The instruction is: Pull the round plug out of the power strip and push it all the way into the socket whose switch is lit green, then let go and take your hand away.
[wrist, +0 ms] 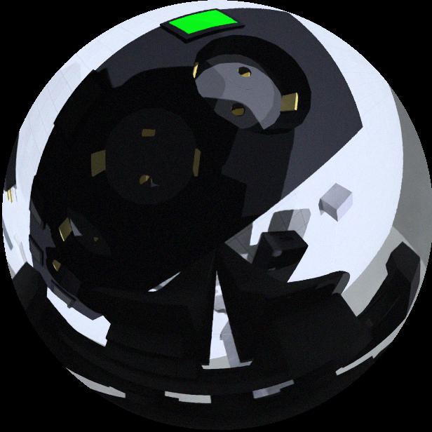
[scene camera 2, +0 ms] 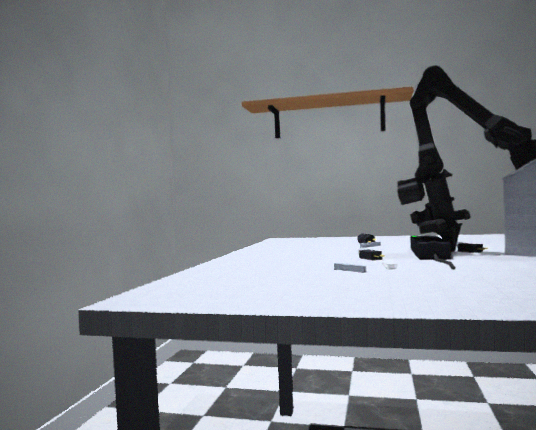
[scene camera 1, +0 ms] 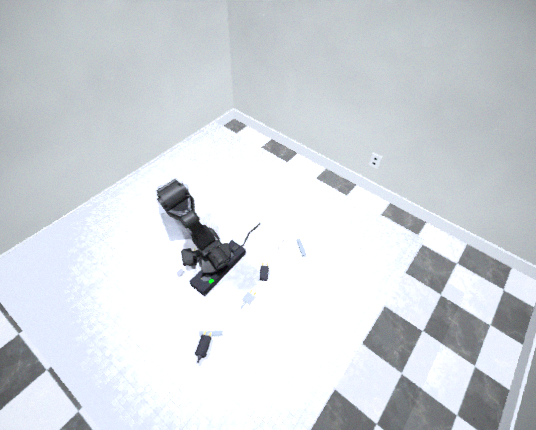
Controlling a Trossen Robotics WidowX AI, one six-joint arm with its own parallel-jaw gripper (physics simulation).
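Seen in the pictures: gripper, fingertip midpoint: (scene camera 2: pixel 453 251); arm's base at its link origin: (scene camera 2: pixel 533 166).
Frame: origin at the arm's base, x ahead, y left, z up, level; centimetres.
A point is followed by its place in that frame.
Observation:
The black power strip (scene camera 1: pixel 202 286) @[x 26.2, y -17.1, z -18.6 cm] (scene camera 2: pixel 431 248) @[x 26.8, y 5.8, z -19.7 cm] (wrist: pixel 327 100) lies under my gripper. Its lit green switch (scene camera 1: pixel 211 281) @[x 27.8, y -13.7, z -18.3 cm] (scene camera 2: pixel 414 236) @[x 27.6, y -13.7, z -18.3 cm] (wrist: pixel 202 21) is beside the end socket (wrist: pixel 240 92), which looks empty. The neighbouring socket (wrist: pixel 148 160) is in deep shadow, with its contacts showing and no plug in it. Part of the strip is hidden by my arm and fingers. My gripper (scene camera 2: pixel 454 246) @[x 18.5, y -7.2, z -22.1 cm] (wrist: pixel 214 246) is shut and empty, with its tips low at the strip's long edge on the arm's side. I cannot make out the round plug in any visible socket.
A black block-like plug (scene camera 2: pixel 470 247) @[x 13.9, y -7.1, z -21.1 cm] (wrist: pixel 285 245) lies close behind the strip, near a small pale block (scene camera 1: pixel 180 272) @[x 14.3, y -17.0, z -20.5 cm] (wrist: pixel 336 201). Other plugs, one black (scene camera 1: pixel 264 273) @[x 41.9, y 1.6, z -20.3 cm], one white (scene camera 1: pixel 248 298) @[x 42.7, y -10.2, z -21.2 cm] and one black (scene camera 1: pixel 203 346) @[x 41.0, y -33.4, z -18.8 cm], and a grey bar (scene camera 1: pixel 301 247) @[x 47.6, y 21.3, z -21.1 cm] (scene camera 2: pixel 350 268) @[x 47.2, y 22.6, z -21.8 cm] lie on the far side.

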